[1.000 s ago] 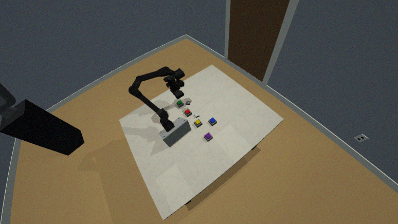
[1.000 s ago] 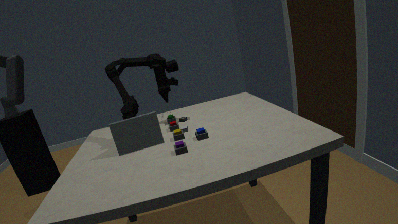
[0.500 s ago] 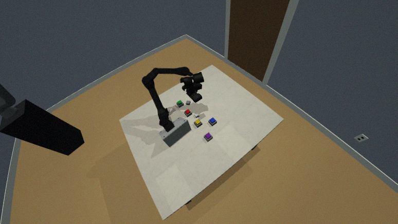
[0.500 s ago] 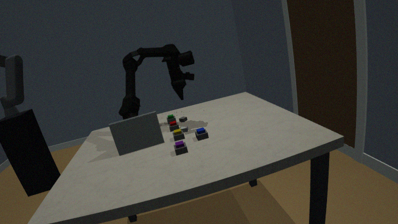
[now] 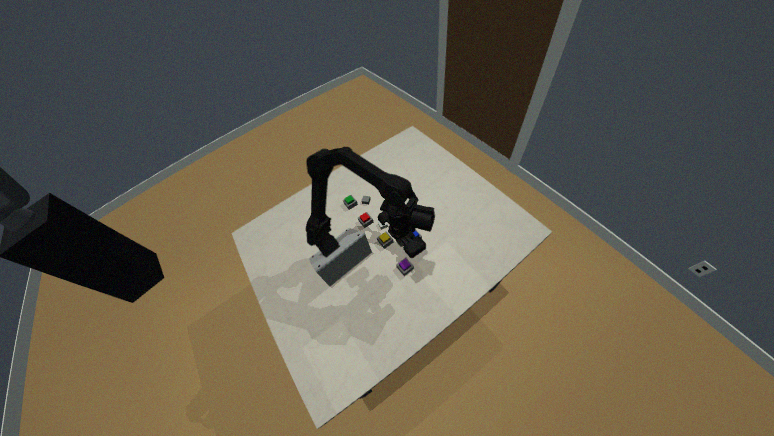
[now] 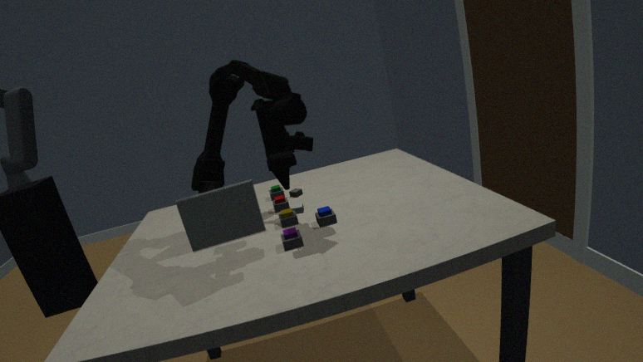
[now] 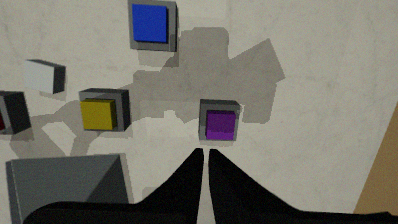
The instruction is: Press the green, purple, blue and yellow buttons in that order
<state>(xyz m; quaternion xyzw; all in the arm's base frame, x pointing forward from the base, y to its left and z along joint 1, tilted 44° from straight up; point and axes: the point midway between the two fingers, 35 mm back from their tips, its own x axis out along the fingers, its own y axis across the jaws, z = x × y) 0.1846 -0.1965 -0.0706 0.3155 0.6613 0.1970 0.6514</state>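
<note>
The purple button is 20 mm behind my gripper tip, 20 mm to the right of it and 100 mm below it. The rest, counted from my gripper tip: yellow button (110 mm to the left, 100 mm below); pale block (50 mm ahead, 180 mm to the left, 130 mm below); blue button (90 mm ahead, 40 mm to the left, 100 mm below).
</note>
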